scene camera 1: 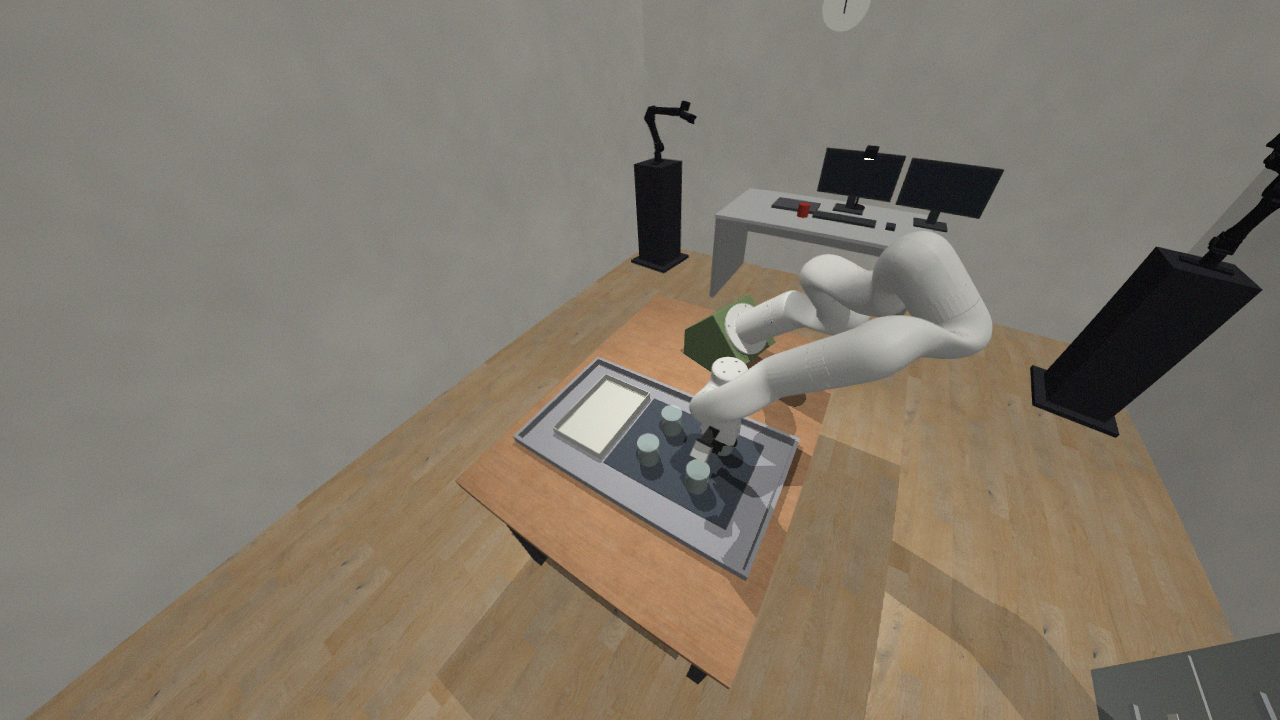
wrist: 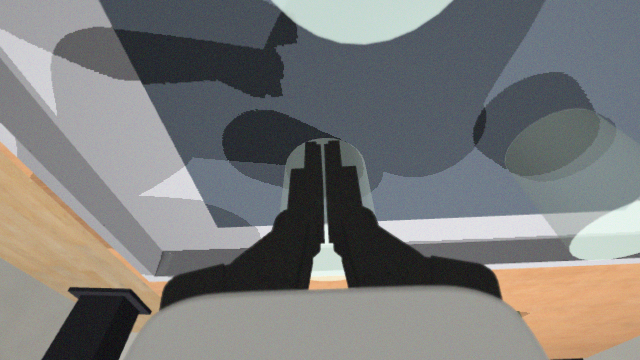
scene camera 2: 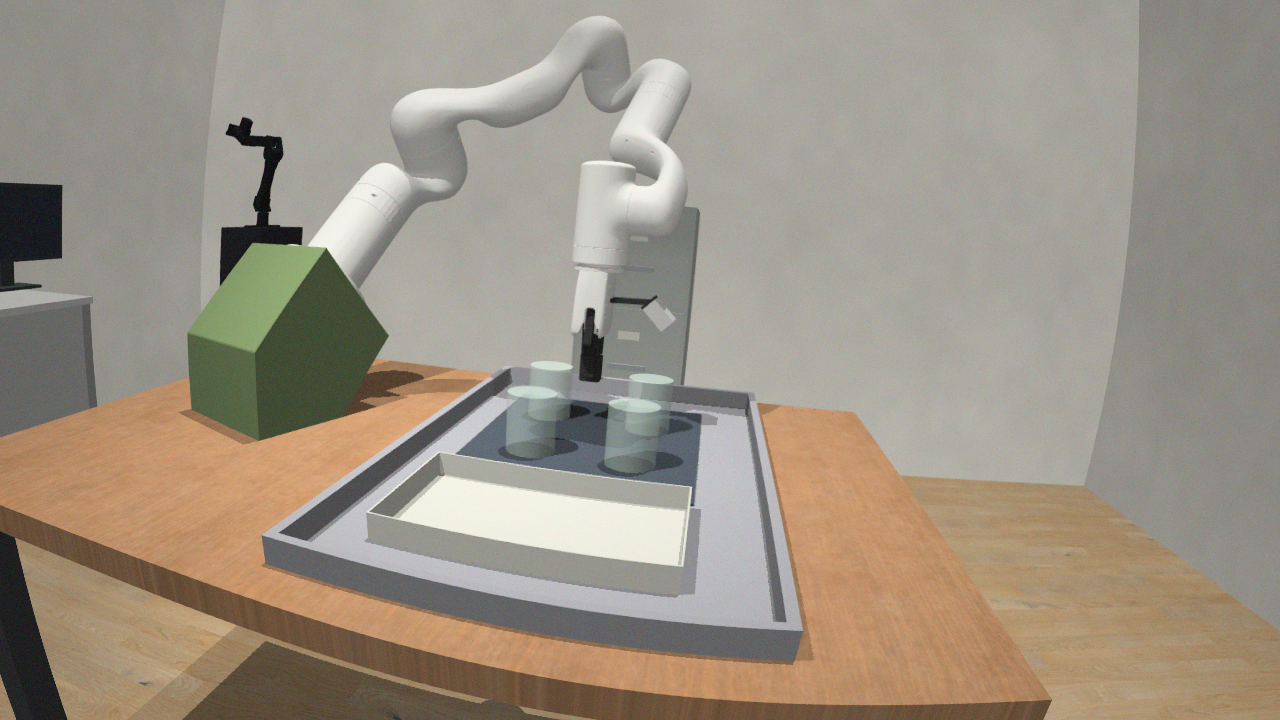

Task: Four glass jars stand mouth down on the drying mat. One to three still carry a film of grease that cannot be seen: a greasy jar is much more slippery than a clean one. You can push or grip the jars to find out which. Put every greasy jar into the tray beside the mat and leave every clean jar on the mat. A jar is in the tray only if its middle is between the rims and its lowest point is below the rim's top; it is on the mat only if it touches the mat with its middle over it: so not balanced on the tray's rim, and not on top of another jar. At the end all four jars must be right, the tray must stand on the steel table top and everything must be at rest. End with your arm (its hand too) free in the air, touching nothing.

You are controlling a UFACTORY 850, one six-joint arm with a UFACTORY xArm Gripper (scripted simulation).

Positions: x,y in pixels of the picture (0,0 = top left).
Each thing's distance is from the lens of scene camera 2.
jar (scene camera 2: 531,411): 89 cm
cream tray (scene camera 2: 603,529): 72 cm
jar (scene camera 2: 557,376): 106 cm
jar (scene camera 2: 632,431): 87 cm
jar (scene camera 2: 655,388): 102 cm
